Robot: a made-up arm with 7 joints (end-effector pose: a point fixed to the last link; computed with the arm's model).
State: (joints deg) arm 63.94 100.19 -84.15 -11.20 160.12 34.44 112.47
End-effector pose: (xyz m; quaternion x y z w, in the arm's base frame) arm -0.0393 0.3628 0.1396 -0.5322 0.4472 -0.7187 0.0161
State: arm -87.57 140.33 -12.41 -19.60 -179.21 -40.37 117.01
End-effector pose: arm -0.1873 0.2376 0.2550 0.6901 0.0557 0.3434 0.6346
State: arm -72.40 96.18 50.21 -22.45 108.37 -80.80 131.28
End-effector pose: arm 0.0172 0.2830 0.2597 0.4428 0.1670 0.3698 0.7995
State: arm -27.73 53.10 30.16 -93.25 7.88 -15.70 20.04
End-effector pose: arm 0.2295 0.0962 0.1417 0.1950 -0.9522 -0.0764 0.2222
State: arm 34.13 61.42 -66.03 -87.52 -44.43 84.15 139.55
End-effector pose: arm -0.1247 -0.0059 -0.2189 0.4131 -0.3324 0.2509 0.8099
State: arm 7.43 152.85 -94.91 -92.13 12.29 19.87 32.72
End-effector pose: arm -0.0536 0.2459 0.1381 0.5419 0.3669 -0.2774 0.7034
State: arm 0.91 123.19 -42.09 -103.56 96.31 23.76 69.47
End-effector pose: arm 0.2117 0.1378 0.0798 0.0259 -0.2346 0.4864 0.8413
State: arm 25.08 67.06 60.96 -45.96 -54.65 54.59 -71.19
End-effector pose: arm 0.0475 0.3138 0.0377 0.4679 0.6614 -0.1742 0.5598
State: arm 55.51 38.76 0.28 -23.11 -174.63 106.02 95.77
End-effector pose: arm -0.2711 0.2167 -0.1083 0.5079 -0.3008 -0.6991 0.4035
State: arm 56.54 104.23 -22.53 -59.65 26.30 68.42 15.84
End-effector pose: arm 0.0110 0.2729 -0.0599 0.6383 0.4783 -0.0591 0.6002
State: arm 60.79 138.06 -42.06 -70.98 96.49 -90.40 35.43
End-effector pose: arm 0.0683 0.2867 0.0326 0.0398 -0.5993 -0.2050 0.7728
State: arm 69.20 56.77 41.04 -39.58 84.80 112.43 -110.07
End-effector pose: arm -0.1282 0.3227 0.0673 -0.3550 0.0752 -0.0696 0.9292
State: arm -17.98 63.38 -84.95 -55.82 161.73 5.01 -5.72
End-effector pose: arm 0.1855 0.1483 -0.1622 -0.0780 -0.1555 0.5123 0.8410
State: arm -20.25 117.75 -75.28 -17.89 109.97 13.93 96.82
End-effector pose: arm 0.1144 0.3215 0.2216 0.1876 -0.6899 0.6769 0.1747
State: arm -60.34 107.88 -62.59 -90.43 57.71 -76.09 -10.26
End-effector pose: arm 0.2583 0.1371 0.1118 0.1102 -0.8862 -0.4415 0.0872
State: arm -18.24 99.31 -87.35 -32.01 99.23 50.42 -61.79
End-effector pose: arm 0.1302 0.3152 0.0263 0.2928 0.3487 -0.1446 0.8785
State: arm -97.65 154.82 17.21 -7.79 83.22 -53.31 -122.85
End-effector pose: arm -0.2742 0.2092 0.1965 -0.6145 -0.0345 -0.7878 0.0241
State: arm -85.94 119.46 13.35 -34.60 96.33 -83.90 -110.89
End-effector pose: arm -0.0720 0.2466 0.3517 -0.6020 0.2183 -0.7358 0.2205
